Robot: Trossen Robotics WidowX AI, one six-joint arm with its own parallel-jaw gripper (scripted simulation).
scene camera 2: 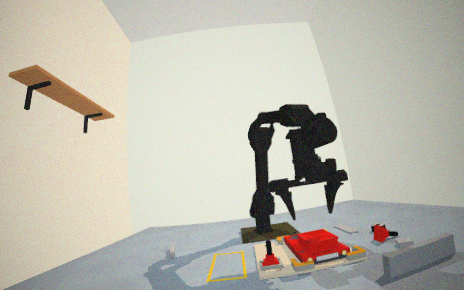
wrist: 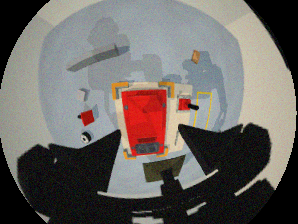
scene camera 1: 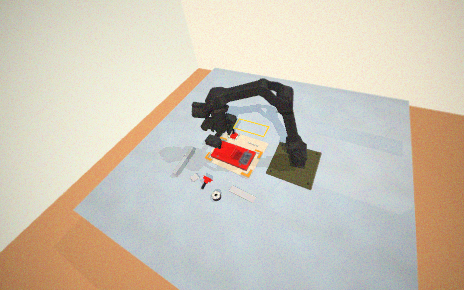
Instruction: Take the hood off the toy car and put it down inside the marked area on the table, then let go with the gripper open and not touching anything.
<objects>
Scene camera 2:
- my gripper: 312,216
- red toy car: 291,241
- red hood: 315,241
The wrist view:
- my gripper: 150,130
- red hood: 146,112
</objects>
